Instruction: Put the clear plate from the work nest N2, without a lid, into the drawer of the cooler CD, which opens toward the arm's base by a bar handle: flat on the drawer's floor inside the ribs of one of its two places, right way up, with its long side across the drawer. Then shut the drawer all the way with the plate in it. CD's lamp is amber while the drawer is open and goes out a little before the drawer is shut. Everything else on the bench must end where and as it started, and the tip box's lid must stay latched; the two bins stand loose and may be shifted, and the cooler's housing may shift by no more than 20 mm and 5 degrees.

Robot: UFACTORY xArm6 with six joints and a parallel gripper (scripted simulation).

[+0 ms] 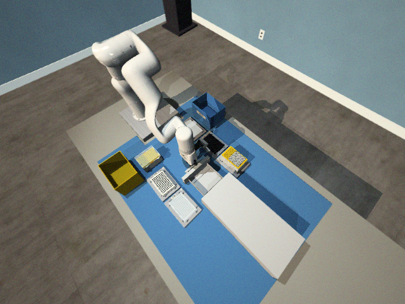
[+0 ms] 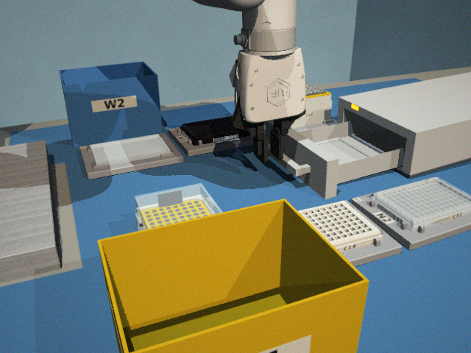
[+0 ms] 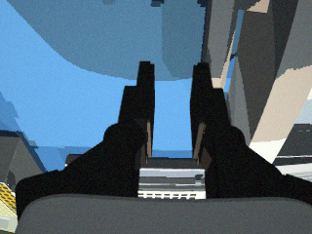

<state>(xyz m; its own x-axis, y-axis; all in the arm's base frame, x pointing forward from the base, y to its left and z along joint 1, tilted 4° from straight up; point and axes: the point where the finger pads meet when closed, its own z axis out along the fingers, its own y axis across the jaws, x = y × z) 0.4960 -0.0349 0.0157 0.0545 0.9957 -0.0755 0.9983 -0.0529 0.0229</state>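
The clear plate lies 200 mm to the right of my hand, 140 mm ahead of it and 40 mm below it. Also, from my hand: black plate 190 mm to the left, 40 mm below; drawer 180 mm ahead, 30 mm below, 10 mm to the right; white well plate 190 mm to the right, 40 mm below, 30 mm behind.
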